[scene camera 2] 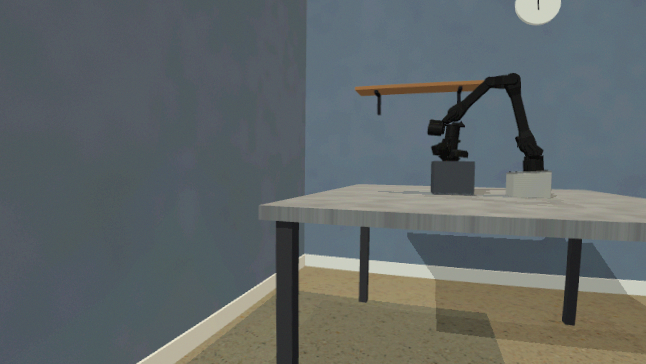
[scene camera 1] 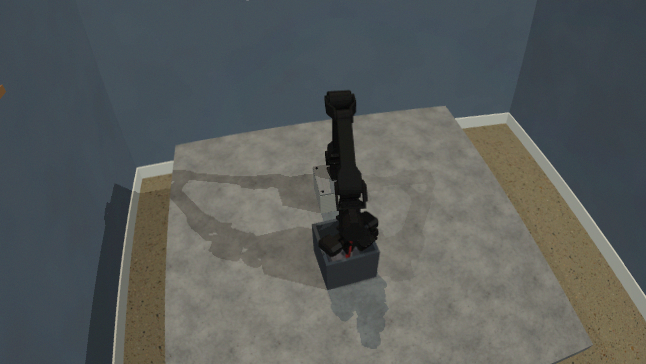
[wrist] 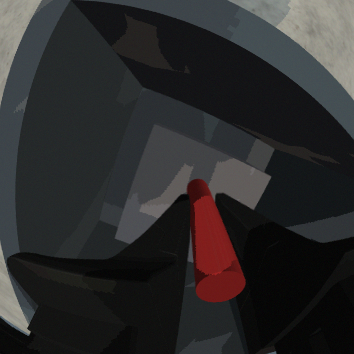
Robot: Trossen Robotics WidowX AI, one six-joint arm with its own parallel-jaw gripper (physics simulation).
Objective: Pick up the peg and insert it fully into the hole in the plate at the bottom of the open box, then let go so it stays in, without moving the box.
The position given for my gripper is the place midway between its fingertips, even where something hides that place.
In view: my gripper (scene camera 1: 349,252), a dark grey box (scene camera 1: 350,270), a red peg (wrist: 218,276) and a light grey plate (wrist: 171,158).
The dark grey box is seen too in scene camera 2 (scene camera 2: 447,177) and in the wrist view (wrist: 88,88). My gripper also shows in the wrist view (wrist: 201,201). Scene camera 2 does not show the red peg, which is hidden by the dark grey box. Scene camera 2 does not show the light grey plate, which is hidden by the dark grey box.
